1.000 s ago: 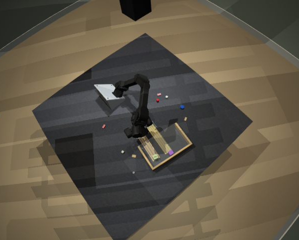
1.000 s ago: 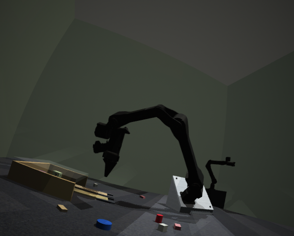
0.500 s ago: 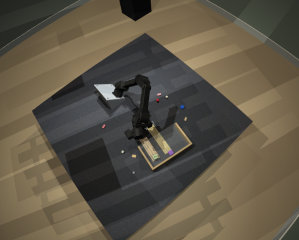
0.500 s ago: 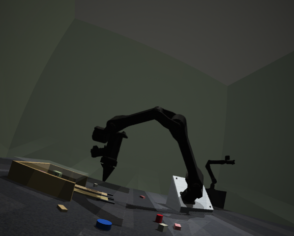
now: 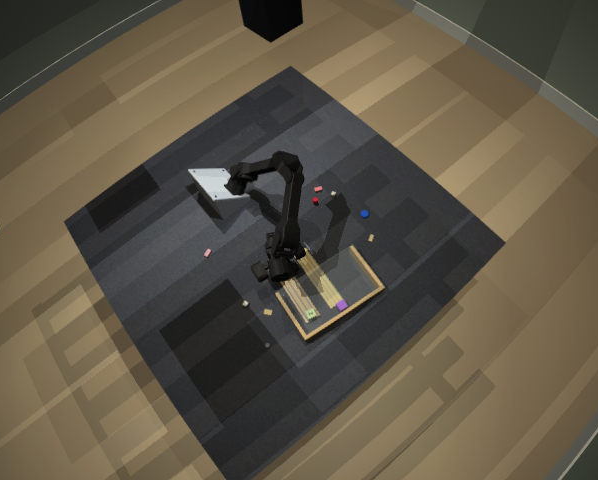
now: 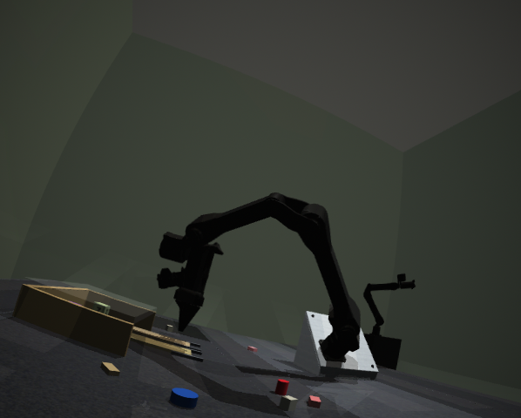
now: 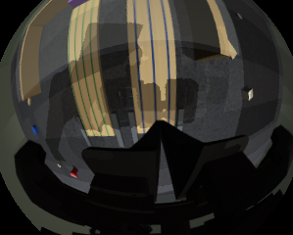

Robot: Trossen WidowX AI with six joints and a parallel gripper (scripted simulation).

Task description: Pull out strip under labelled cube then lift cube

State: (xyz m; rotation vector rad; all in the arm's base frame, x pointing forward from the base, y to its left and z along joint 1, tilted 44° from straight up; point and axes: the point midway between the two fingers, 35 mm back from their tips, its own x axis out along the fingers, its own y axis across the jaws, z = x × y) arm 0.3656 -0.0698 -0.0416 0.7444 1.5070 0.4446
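Right now my gripper tip is 9 cm short of the tan strip, 3 cm above it and 1 cm to the left of it. Round my gripper tip: blue disc (38 cm to the left, 4 cm ahead, 2 cm below); red cylinder (29 cm to the left, 13 cm behind, 2 cm below); labelled cube (19 cm ahead, 3 cm to the right, 1 cm below).
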